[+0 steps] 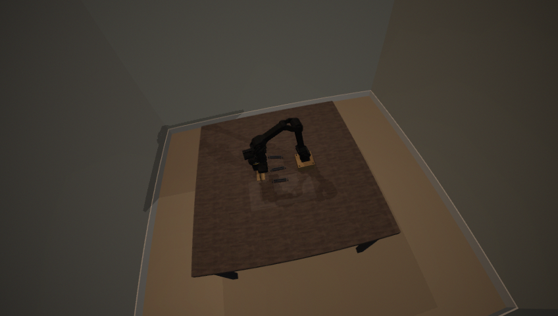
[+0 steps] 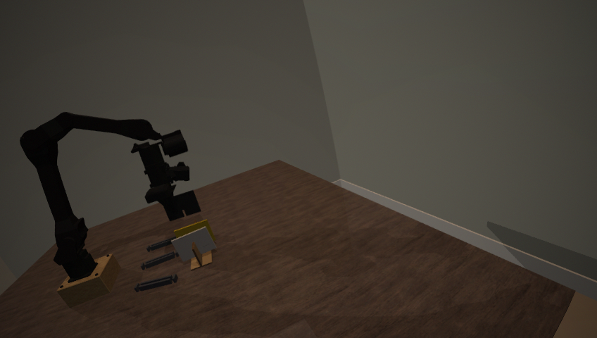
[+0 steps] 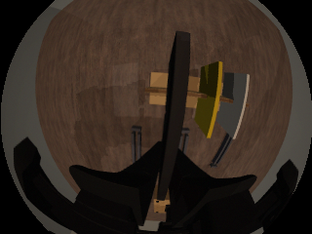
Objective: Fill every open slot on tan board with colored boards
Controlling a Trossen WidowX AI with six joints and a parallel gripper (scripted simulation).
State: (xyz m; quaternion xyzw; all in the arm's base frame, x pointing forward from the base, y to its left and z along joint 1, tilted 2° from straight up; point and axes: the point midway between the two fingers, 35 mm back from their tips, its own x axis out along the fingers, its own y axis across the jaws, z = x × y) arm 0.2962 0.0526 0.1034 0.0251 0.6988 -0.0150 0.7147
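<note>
My gripper tip is 4 cm short of the yellow board, 6 cm to the left of it and 8 cm above it. Round my gripper tip: tan board: 4 cm ahead, 6 cm to the right, 9 cm below; then dark board: 3 cm ahead.
</note>
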